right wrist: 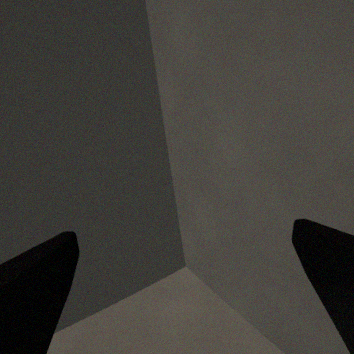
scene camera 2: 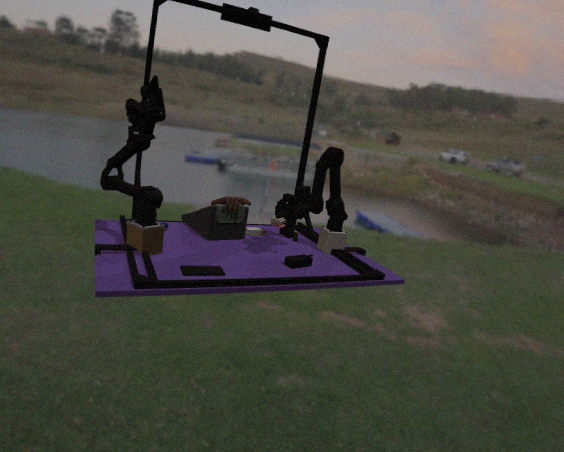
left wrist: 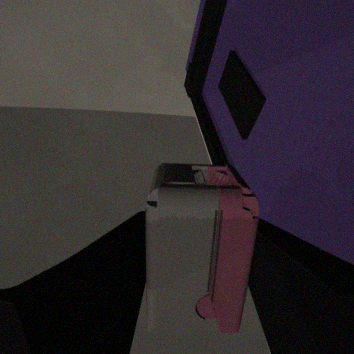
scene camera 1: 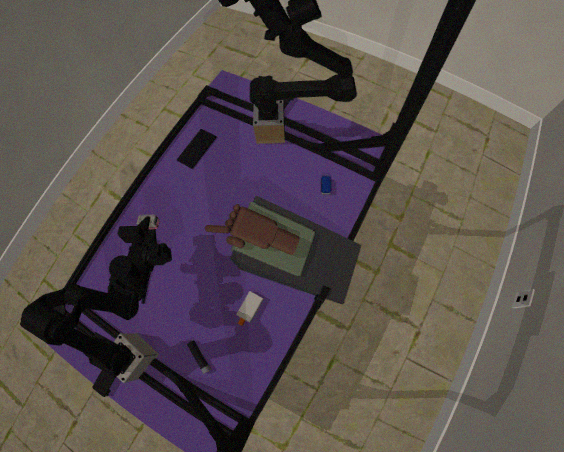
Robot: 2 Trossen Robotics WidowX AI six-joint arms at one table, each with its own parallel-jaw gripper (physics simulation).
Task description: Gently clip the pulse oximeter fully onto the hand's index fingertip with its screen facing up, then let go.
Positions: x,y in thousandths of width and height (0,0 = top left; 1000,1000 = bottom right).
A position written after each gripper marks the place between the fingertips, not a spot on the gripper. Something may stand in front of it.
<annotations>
left gripper: scene camera 2 488,490; left wrist 549,631; scene camera 1 267,486; not seen in the right wrist view (out of frame)
</annotations>
